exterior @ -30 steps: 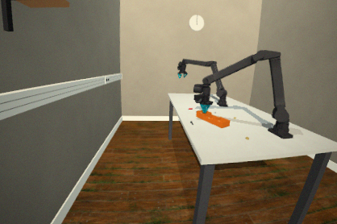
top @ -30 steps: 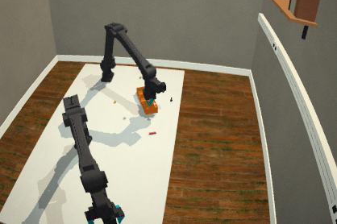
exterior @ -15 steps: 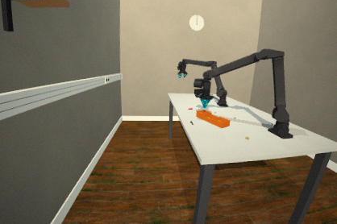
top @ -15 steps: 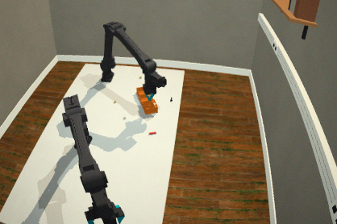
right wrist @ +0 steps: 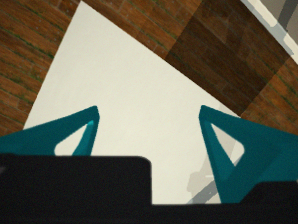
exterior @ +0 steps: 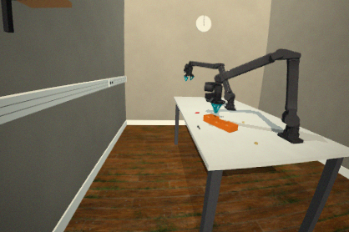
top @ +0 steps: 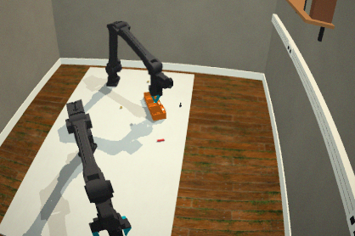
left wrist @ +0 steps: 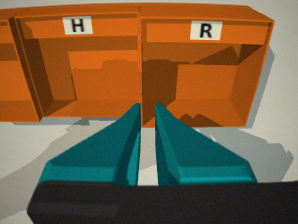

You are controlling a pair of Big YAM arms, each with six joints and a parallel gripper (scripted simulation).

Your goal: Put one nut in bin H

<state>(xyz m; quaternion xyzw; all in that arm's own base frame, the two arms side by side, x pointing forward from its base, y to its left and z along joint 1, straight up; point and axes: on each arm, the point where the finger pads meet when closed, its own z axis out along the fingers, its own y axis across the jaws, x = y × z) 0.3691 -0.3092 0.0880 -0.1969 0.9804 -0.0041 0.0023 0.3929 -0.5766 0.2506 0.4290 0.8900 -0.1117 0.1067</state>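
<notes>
Right now the orange bin row is 1 cm behind my left hand, 5 cm to the left of it and 7 cm below it.
</notes>
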